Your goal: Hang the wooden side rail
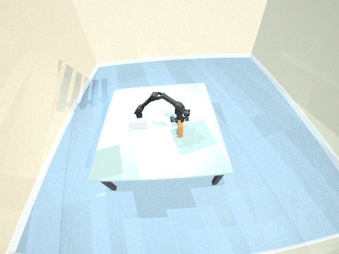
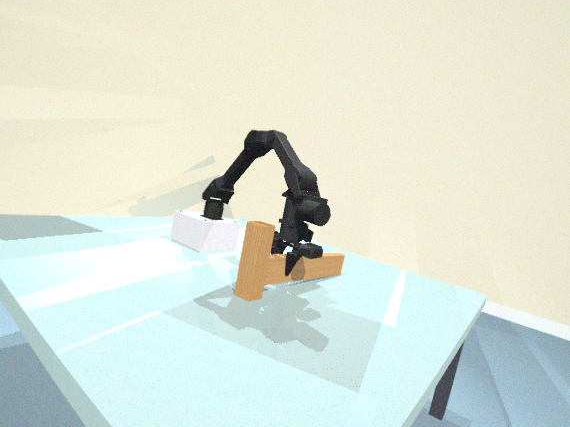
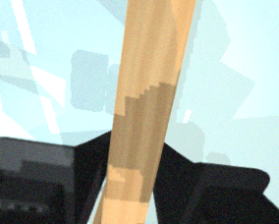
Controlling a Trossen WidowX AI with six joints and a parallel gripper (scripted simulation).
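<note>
The wooden headboard post lies 12 cm to the right of my gripper tip, 4 cm above it and 1 cm behind it.
</note>
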